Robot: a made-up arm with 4 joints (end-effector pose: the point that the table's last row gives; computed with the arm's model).
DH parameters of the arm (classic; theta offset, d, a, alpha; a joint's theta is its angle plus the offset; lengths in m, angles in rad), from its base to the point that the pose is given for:
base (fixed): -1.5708 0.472 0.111 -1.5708
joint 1: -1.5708 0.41 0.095 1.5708
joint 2: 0 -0.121 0.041 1.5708
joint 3: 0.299 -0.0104 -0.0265 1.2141
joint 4: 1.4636 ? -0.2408 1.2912
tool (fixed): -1.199 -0.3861 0 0
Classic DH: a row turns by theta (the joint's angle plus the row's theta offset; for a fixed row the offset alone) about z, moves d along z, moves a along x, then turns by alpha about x.
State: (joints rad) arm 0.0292 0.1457 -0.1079 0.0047
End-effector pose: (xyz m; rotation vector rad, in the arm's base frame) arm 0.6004 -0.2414 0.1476 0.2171 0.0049 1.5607
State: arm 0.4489 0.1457 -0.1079 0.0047
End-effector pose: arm 0.6004 -0.0979 0.1226 0.5465 -0.3249 1.5490
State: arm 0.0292 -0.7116 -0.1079 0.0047
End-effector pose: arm 0.8487 -0.2498 0.4349 -0.4607 -0.6637 1.5229
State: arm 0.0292 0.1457 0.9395 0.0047
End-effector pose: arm 0.6336 -0.6061 0.3632 -0.6148 0.8199 1.5210
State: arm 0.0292 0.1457 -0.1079 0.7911
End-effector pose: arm 0.8429 -0.2745 0.3821 -0.5667 -0.3574 1.7010
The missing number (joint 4, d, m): -0.0349
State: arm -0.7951 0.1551 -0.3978 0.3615
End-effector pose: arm 0.7279 -0.3308 0.3551 -0.5469 0.2842 1.6107
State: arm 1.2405 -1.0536 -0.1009 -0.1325
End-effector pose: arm 0.8640 -0.2120 0.3709 0.3157 -1.5305 0.7090
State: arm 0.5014 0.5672 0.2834 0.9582
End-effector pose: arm 0.7940 -0.1904 0.2267 -0.3028 -0.3572 1.9825
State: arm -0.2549 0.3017 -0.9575 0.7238
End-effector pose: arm 0.8004 -0.1613 0.3322 -0.0204 -0.6057 1.3609
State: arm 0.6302 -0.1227 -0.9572 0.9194
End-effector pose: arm 0.8807 -0.2255 0.5087 0.1689 -1.5251 0.8292
